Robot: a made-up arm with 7 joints.
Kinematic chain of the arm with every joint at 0, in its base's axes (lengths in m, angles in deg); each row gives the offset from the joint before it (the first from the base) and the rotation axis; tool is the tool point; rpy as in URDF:
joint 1: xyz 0 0 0.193 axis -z
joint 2: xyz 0 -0.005 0.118 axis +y
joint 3: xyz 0 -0.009 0.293 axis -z
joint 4: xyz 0 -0.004 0.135 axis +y
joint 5: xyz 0 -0.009 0.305 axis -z
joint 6: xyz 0 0 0.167 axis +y
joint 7: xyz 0 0 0.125 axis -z
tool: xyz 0 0 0 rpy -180 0 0
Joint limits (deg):
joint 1: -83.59..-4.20
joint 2: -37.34..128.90
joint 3: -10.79..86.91
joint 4: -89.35..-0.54
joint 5: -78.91..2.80
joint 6: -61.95..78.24
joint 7: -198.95..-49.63
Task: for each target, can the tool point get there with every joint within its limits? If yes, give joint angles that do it. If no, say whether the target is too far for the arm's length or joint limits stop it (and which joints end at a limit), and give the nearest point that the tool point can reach.
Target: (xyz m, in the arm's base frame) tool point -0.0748 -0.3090 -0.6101
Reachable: no: joint limits stop it (at a limit: joint 1, joint 2, joint 4, joint 5, joint 6) | nearest point 0.6533 -0.0076 -0.3577 | short by 0.827 m
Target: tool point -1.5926 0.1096 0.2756
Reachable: no: too far | nearest point -0.8297 0.0281 0.4903 | short by 0.797 m
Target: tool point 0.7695 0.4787 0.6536
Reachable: yes | joints -23.36 84.52 24.48 -36.39 -35.94 35.05 -115.02
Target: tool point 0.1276 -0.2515 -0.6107
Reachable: no: joint limits stop it (at a limit: joint 1, joint 2, joint 4, joint 5, joint 6) | nearest point 0.6536 -0.0084 -0.3575 | short by 0.632 m
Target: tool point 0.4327 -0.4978 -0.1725
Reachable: no: joint limits stop it (at a limit: joint 1, joint 2, joint 4, joint 5, joint 6) | nearest point 0.7106 -0.0777 -0.2933 | short by 0.518 m
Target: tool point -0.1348 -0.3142 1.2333
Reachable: yes | joints -77.13 -14.30 28.07 -21.42 -21.04 48.08 -149.15
